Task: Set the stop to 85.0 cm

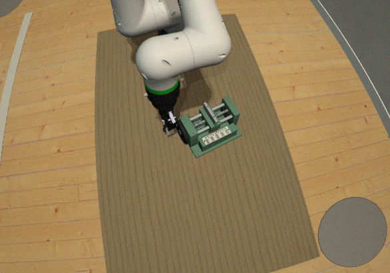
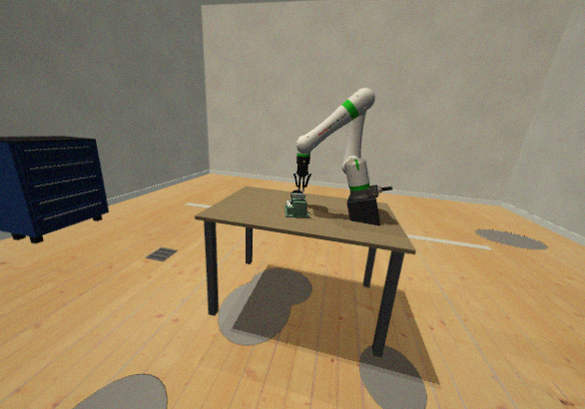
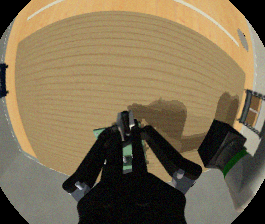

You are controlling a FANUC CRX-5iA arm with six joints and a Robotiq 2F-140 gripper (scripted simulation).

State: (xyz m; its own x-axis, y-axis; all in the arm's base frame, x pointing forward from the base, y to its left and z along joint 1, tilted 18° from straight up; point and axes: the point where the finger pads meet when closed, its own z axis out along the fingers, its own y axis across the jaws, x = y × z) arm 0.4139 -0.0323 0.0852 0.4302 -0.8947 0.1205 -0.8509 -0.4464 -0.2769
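The stop block is 15 cm to the left of my hand and 3 cm behind it.
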